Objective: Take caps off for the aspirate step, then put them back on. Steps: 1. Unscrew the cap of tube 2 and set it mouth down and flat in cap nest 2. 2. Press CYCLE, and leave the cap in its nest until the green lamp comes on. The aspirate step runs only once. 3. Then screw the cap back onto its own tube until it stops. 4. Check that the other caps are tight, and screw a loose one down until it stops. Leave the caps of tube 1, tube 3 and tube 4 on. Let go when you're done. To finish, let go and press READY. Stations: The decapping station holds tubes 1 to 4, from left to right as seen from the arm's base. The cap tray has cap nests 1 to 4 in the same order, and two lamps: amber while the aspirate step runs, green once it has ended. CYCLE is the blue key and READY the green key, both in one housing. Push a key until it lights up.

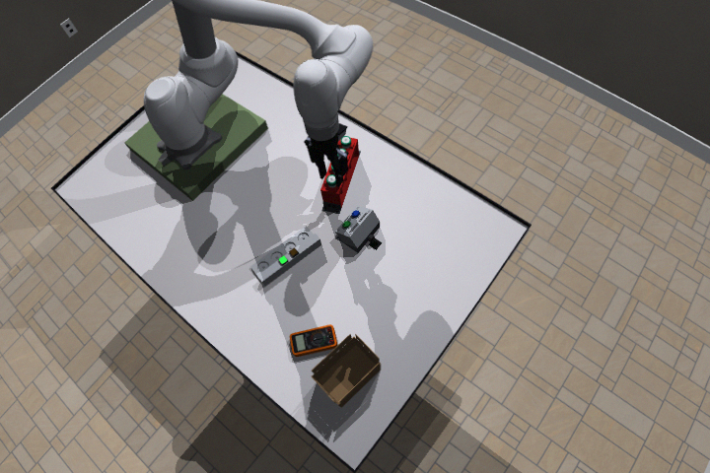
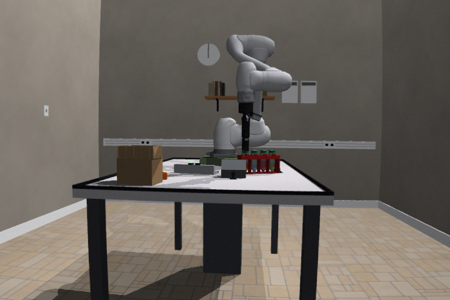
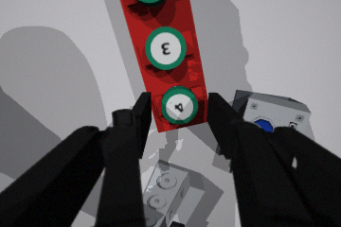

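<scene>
The green key is 120 mm ahead of my hand, 80 mm below it and 70 mm to the right of it. Round my hand: orange multimeter: 400 mm to the right, 260 mm ahead, 130 mm below; then grey key housing: 140 mm ahead, 100 mm below, 50 mm to the right; then blue key: 120 mm ahead, 80 mm below, 30 mm to the right.
</scene>
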